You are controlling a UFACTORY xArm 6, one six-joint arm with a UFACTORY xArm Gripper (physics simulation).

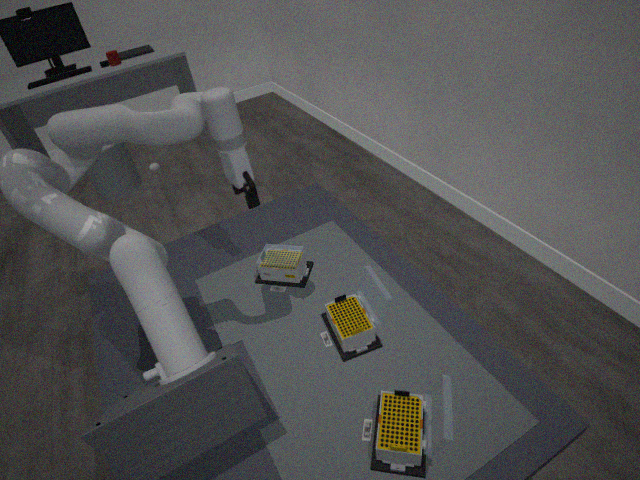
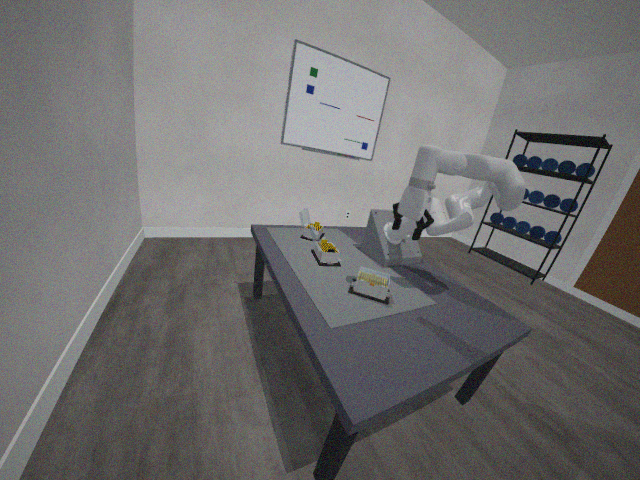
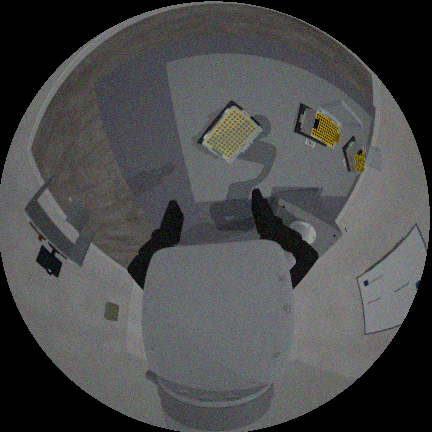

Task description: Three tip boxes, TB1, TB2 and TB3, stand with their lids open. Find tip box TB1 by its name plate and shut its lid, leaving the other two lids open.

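Where they show: gripper, fingertip midpoint: [image 1: 247, 199] [image 2: 404, 234] [image 3: 214, 202]; arm's base, origin of the base link: [image 1: 189, 370] [image 2: 392, 233] [image 3: 301, 232].
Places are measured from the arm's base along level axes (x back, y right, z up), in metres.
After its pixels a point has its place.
One tip box [image 1: 281, 267] @[x -0.286, y -0.273, z -0.068 m] [image 2: 370, 285] @[x -0.328, y -0.346, z -0.076 m] [image 3: 231, 132] @[x -0.305, y -0.318, z -0.058 m] has its clear lid down over the yellow tip rack. The middle tip box [image 1: 350, 321] @[x -0.377, y -0.014, z -0.079 m] [image 2: 327, 251] @[x -0.396, y -0.072, z -0.078 m] [image 3: 326, 128] @[x -0.386, y -0.027, z -0.078 m] and the far tip box [image 1: 400, 426] @[x -0.349, y 0.264, z -0.078 m] [image 2: 314, 227] [image 3: 359, 160] @[x -0.353, y 0.256, z -0.077 m] stand with their lids open; the far box's clear lid [image 1: 447, 408] @[x -0.417, y 0.306, z 0.008 m] [image 2: 305, 217] @[x -0.398, y 0.315, z -0.040 m] [image 3: 374, 158] @[x -0.411, y 0.305, z -0.029 m] stands up. Small name plates [image 1: 278, 288] @[x -0.260, y -0.263, z -0.133 m] [image 1: 325, 338] @[x -0.312, y -0.036, z -0.133 m] [image 1: 367, 429] @[x -0.299, y 0.217, z -0.133 m] lie beside the boxes, too blurred to read. My gripper [image 1: 245, 198] @[x -0.256, y -0.359, z 0.128 m] [image 2: 406, 232] @[x -0.256, y -0.359, z 0.128 m] [image 3: 214, 202] @[x -0.256, y -0.359, z 0.128 m] is open and empty, raised above the table to the side of the closed box.
The boxes stand on a light grey mat [image 1: 310, 372] @[x -0.242, y 0.036, z -0.135 m] [image 2: 336, 315] @[x -0.490, y -0.429, z -0.135 m] [image 3: 185, 100] @[x -0.393, y -0.430, z -0.135 m] on the dark table [image 1: 305, 204] @[x -0.487, y -0.629, z -0.138 m] [image 2: 413, 361] @[x -0.344, y -0.644, z -0.138 m] [image 3: 120, 115] @[x -0.402, y -0.640, z -0.138 m]. The arm's grey base block [image 1: 180, 418] @[x 0.030, y 0.110, z 0.013 m] [image 2: 400, 253] @[x 0.026, y -0.079, z -0.081 m] stands at the table's side, beside the mat. A desk with a monitor [image 1: 45, 35] stands beyond the table.
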